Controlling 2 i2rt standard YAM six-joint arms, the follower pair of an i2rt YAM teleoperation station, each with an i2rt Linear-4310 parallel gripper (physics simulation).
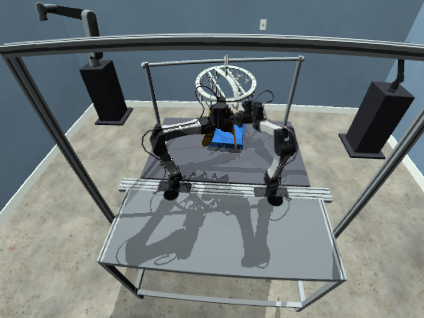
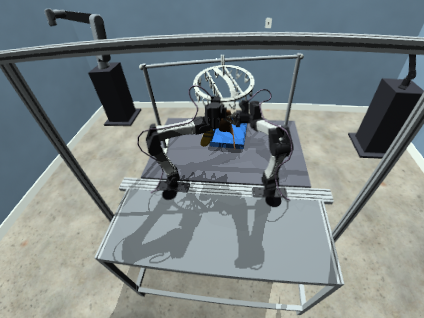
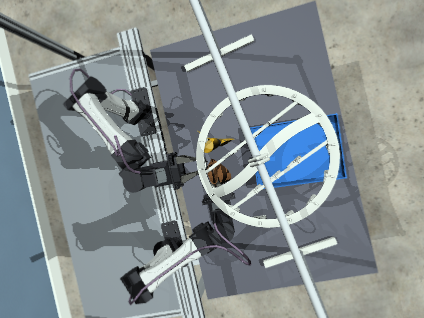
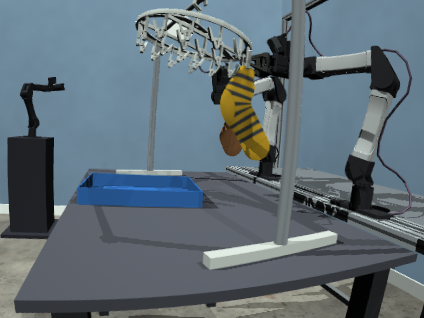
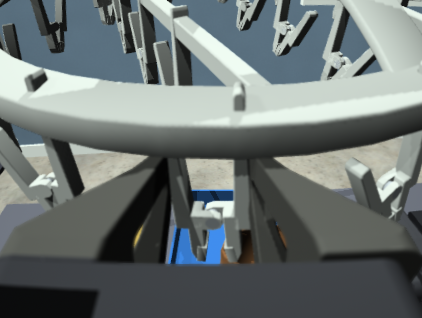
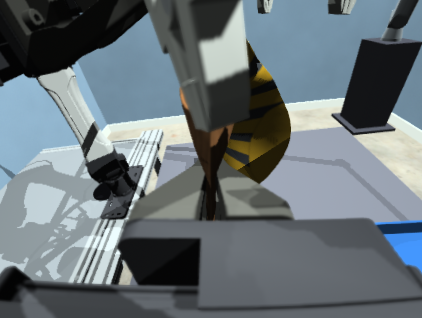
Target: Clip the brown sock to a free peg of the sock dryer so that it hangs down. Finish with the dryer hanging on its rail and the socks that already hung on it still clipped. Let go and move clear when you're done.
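Observation:
The white round sock dryer [image 3: 280,91] [image 5: 150,110] hangs from its rail [image 3: 232,95] [image 1: 185,61]. A yellow-and-black striped sock [image 4: 245,115] [image 3: 212,145] [image 6: 270,115] hangs from its near side. My left gripper [image 5: 209,158] [image 3: 196,167] is shut on the upper levers of a peg [image 5: 207,217] [image 6: 222,100], whose jaws stand apart. My right gripper [image 6: 210,159] is shut on the brown sock [image 6: 205,142] [image 4: 230,141] [image 3: 218,172] below that peg. The sock's mouth is at the peg's lower end; the peg hides whether a jaw is inside it.
A blue tray [image 4: 145,197] lies on the dark table [image 4: 165,280] below the dryer. The stand's grey posts [image 4: 291,150] rise from white feet [image 4: 270,250] on both sides. Other pegs hang around the ring, and the striped sock is close beside the brown one.

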